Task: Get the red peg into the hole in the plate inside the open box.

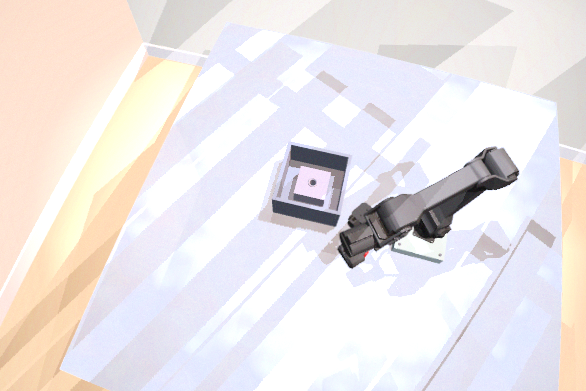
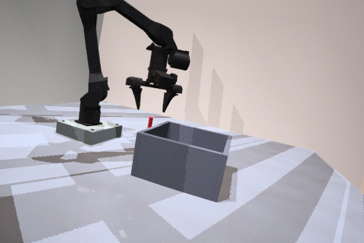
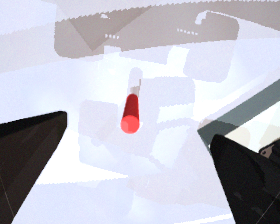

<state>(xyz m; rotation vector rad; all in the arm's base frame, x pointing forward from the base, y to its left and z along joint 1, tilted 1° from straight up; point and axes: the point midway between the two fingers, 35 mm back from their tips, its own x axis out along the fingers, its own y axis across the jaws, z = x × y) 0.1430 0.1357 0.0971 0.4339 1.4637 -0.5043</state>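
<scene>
Now: gripper tip 60 mm above the red peg and 10 mm to the right of it. Round my gripper tip: grey box (210 mm ahead, 130 mm to the right, 80 mm below); pale plate (210 mm ahead, 130 mm to the right, 60 mm below).
</scene>
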